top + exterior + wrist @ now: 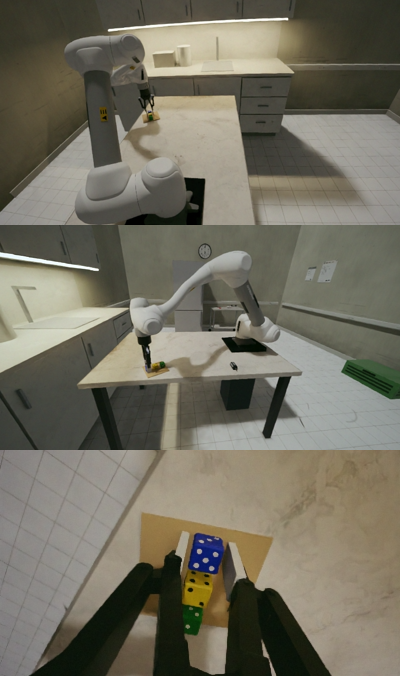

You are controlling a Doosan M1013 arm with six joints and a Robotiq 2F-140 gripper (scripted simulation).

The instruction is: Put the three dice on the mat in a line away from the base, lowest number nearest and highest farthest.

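Right now my hand is 2 cm above the blue die. Also, from my hand: yellow die 4 cm behind, 2 cm to the right, 2 cm below; tan mat 4 cm behind, 2 cm to the right, 4 cm below; green die 8 cm behind, 4 cm to the right, 2 cm below.
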